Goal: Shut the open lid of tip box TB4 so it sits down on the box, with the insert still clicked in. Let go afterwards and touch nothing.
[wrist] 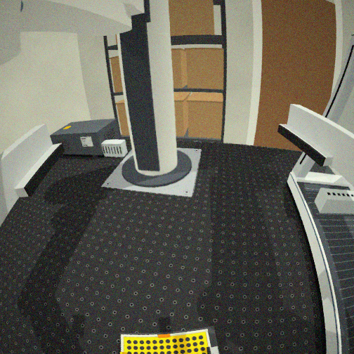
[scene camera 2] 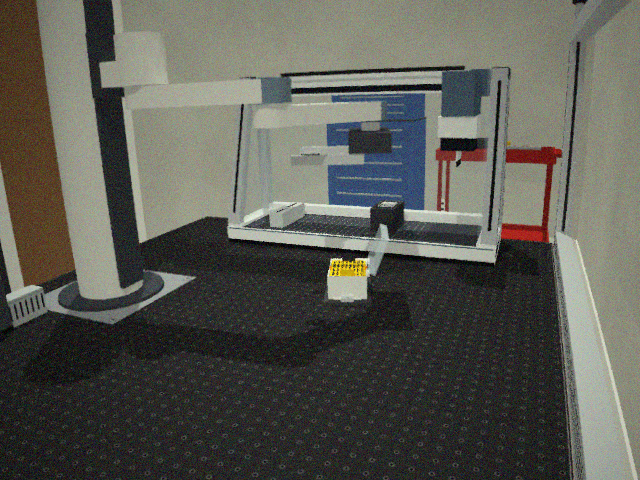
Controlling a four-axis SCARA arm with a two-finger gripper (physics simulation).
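Pixels of known places: gripper, fingertip midpoint: (scene camera 2: pixel 296 155); arm's base, origin of the base link: (scene camera 2: pixel 112 295).
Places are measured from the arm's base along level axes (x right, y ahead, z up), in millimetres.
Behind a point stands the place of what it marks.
Observation:
The white tip box (scene camera 2: pixel 347 287) @(x -121, y 566, z 48 mm) stands upright on the dark, dotted table in the scene view. Its yellow insert (scene camera 2: pixel 347 268) @(x -178, y 545, z 70 mm) (wrist: pixel 165 346) sits in the top, and part of it shows at the bottom edge of the wrist view. The translucent lid (scene camera 2: pixel 379 251) @(x -141, y 631, z 129 mm) stands open, steeply tilted at the right side of the box; it does not show in the wrist view. The label TB4 is not readable. My gripper (scene camera 2: pixel 327 155) (wrist: pixel 173 118) is open and empty, with its two pale fingers far apart. It hangs well above the box, touching neither box nor lid.
A gantry frame (scene camera 2: pixel 361 249) @(x -450, y 489, z 28 mm) stands behind the box, with a black block (scene camera 2: pixel 386 215) @(x -515, y 543, z 114 mm) on its deck. The arm's column (scene camera 2: pixel 87 206) @(x 66, y 36, z 238 mm) (wrist: pixel 164 115) stands at the left in the scene view. A grey case (wrist: pixel 102 131) and a small white slotted block (scene camera 2: pixel 26 304) @(x 202, y -46, z 50 mm) (wrist: pixel 114 148) are near the column.

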